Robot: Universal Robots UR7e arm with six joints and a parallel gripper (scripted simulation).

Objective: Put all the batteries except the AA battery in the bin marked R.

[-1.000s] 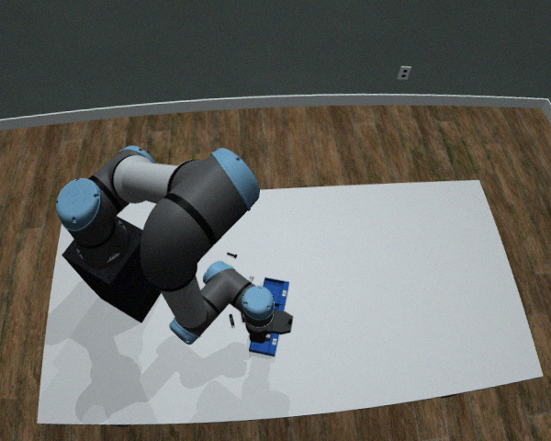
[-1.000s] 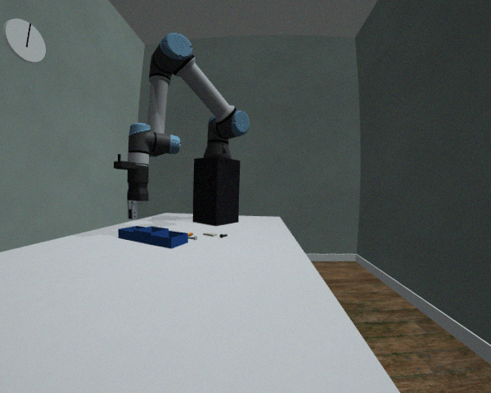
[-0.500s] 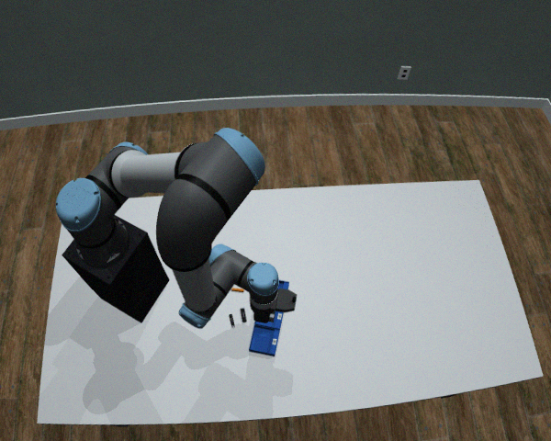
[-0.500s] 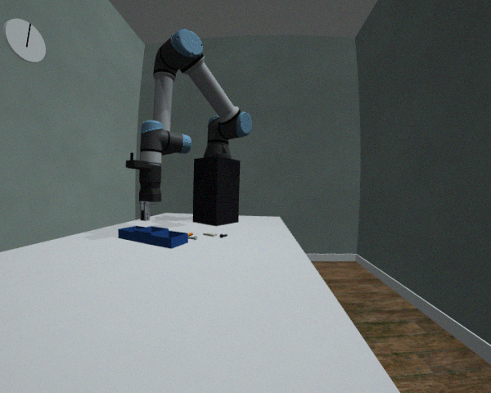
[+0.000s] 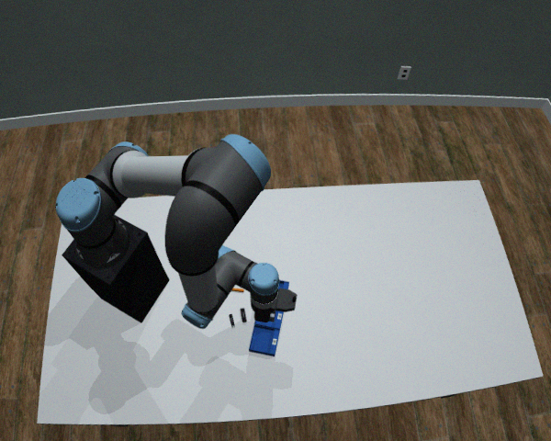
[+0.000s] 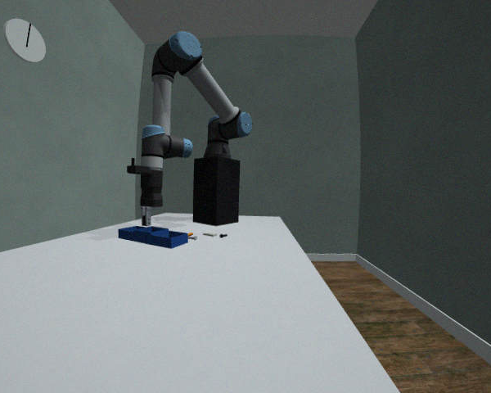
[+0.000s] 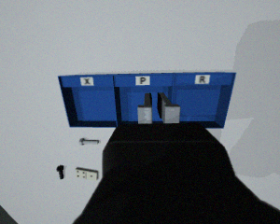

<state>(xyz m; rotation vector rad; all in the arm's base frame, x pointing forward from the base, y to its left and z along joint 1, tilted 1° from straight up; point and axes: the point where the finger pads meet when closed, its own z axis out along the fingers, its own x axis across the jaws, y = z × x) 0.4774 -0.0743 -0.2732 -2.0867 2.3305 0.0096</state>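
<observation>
Right now my hand is 1 cm past the blue three-compartment bin tray, 2 cm to the right of it and 5 cm above it. Round my hand: silver bolt 8 cm behind, 14 cm to the left, 6 cm below; dotted piece 16 cm behind, 18 cm to the left, 6 cm below; orange battery 12 cm behind, 10 cm to the left, 6 cm below.
</observation>
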